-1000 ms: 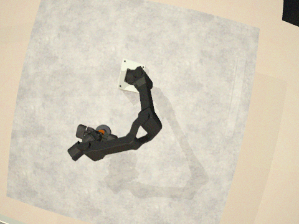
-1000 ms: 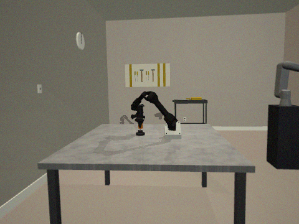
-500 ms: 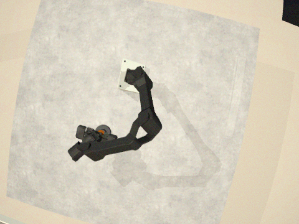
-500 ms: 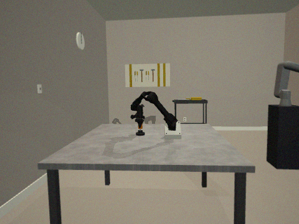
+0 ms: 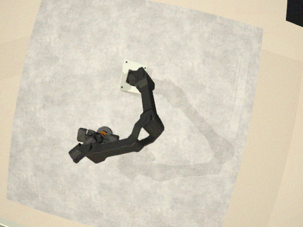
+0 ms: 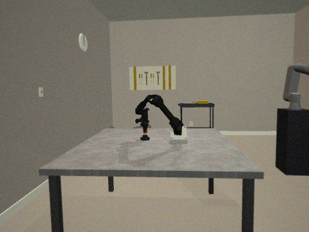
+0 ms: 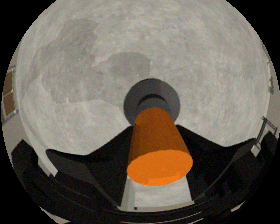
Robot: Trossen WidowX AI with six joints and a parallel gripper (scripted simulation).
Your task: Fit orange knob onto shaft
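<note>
Right now my gripper tip is 3 cm below the orange knob. The rest, counted from my gripper tip: round dark pedestal 4 cm below.
</note>
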